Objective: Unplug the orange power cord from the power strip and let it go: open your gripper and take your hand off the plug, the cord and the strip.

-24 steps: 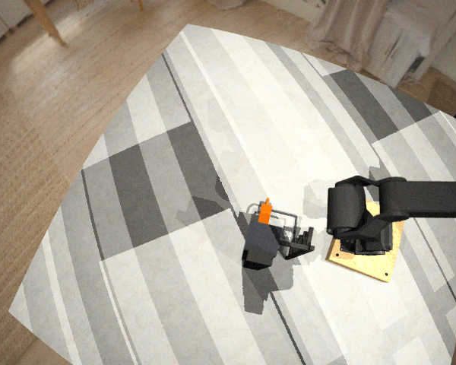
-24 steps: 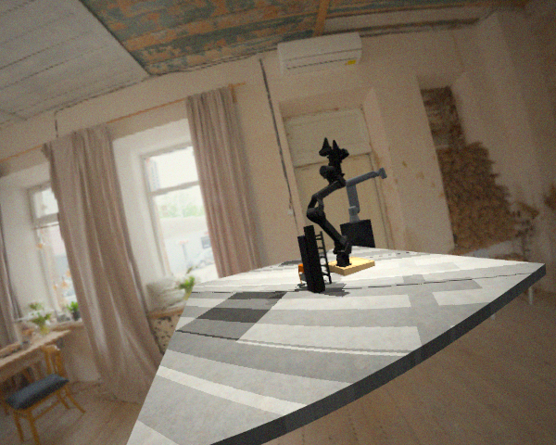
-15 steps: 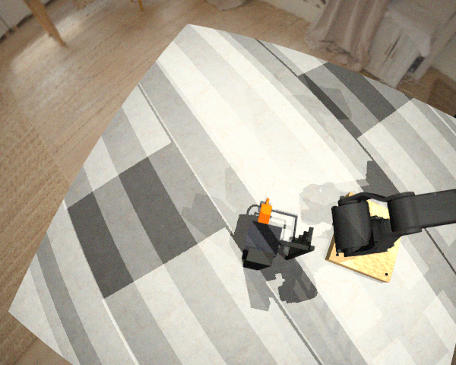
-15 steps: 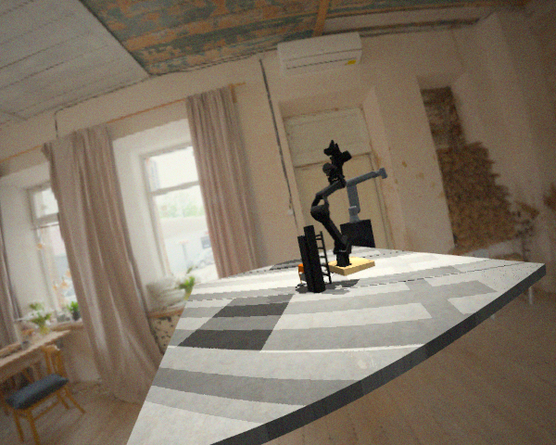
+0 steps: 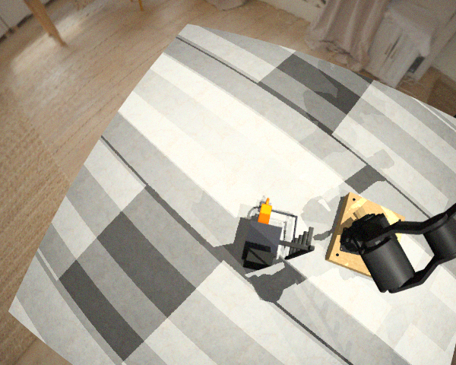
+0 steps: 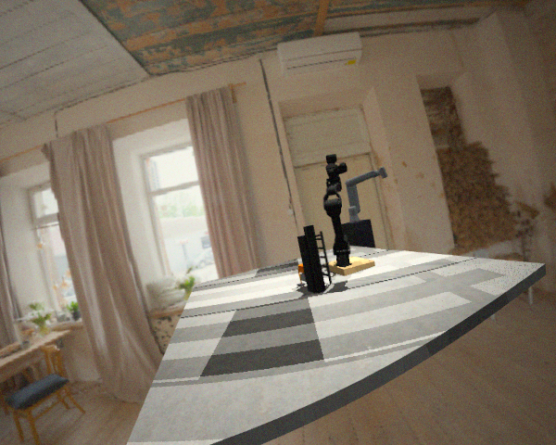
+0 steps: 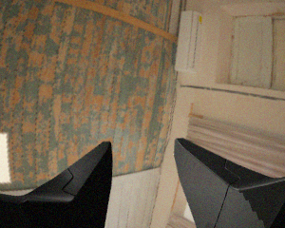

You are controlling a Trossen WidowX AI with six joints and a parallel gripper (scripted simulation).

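Now: the plug 45 cm ahead of my gripper tip, 18 cm to the left of it and 57 cm below it.
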